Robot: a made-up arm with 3 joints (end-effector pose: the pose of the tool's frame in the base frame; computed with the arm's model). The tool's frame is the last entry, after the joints. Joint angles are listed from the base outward.
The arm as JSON. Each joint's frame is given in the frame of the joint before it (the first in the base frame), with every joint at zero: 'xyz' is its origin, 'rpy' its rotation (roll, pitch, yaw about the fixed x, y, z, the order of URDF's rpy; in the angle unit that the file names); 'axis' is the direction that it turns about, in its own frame. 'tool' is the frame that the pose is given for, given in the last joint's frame.
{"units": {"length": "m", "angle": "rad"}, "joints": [
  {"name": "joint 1", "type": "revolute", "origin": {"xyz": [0.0, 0.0, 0.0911], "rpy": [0.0, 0.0, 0.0]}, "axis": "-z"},
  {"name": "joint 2", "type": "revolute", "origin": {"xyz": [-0.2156, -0.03, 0.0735], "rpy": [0.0, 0.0, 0.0]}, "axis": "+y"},
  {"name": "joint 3", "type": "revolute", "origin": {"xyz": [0.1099, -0.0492, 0.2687], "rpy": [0.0, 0.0, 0.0]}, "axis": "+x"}
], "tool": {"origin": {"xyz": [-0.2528, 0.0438, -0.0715], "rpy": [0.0, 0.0, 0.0]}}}
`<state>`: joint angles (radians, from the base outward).
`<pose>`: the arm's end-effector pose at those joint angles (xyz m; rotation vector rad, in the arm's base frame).
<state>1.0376 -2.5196 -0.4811</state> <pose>-0.1686 0.1412 -0.0691 -1.5027 -2.2084 -0.9917</pose>
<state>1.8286 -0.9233 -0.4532</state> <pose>0.0458 0.4528 0.1624 -1.1520 -0.2607 -1.8571</pose>
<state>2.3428 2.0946 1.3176</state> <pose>-0.0759 -0.0793 0.1417 -1.9569 0.0408 1.4883</pose>
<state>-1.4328 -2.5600 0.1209</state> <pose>-0.0017 -0.2095 -0.0835 1.8135 -2.0082 0.6552</pose>
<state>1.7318 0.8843 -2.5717</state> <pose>-0.1414 0.0939 0.4686 -1.1490 1.8041 0.1772</pose>
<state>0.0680 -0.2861 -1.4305</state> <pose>-0.4223 -0.1154 0.3309 -1.4291 -0.1873 -0.2603</pose>
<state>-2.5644 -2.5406 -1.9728</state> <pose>0.2919 0.0034 -0.1276 0.9294 -0.8263 -0.1500</pose>
